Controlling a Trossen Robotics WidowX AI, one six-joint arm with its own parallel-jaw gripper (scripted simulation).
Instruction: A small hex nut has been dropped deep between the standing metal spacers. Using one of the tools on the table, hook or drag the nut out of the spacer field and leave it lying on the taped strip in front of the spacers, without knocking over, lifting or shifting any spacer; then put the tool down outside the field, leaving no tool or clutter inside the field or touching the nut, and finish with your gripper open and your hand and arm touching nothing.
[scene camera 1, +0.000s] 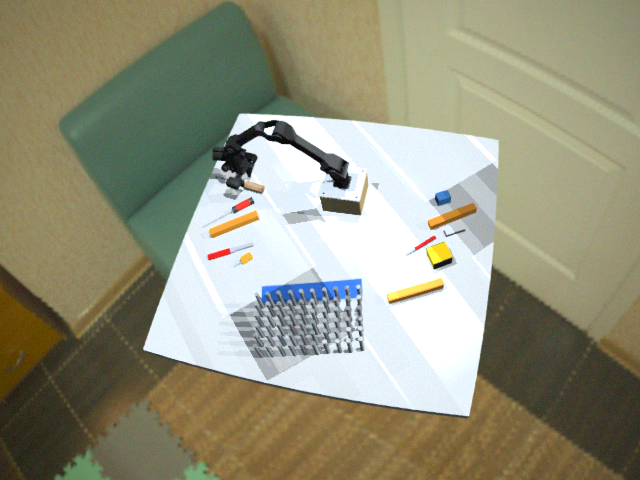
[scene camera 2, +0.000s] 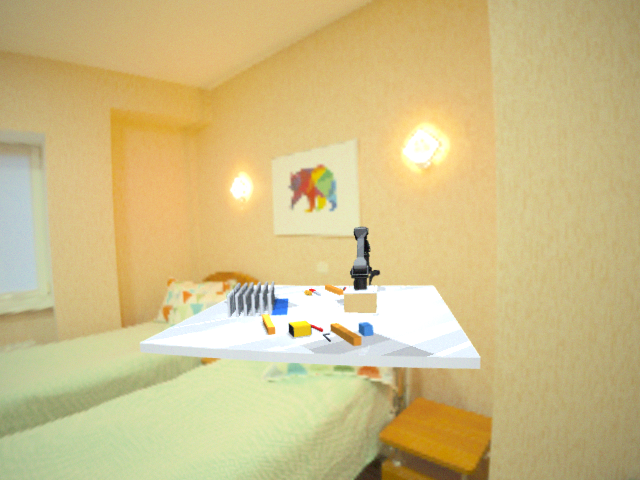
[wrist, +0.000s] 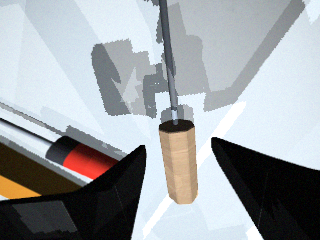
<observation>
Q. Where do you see a blue strip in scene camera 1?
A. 352, 284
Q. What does the gripper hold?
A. Nothing.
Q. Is the gripper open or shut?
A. Open.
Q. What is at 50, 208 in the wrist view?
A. The gripper.
</observation>
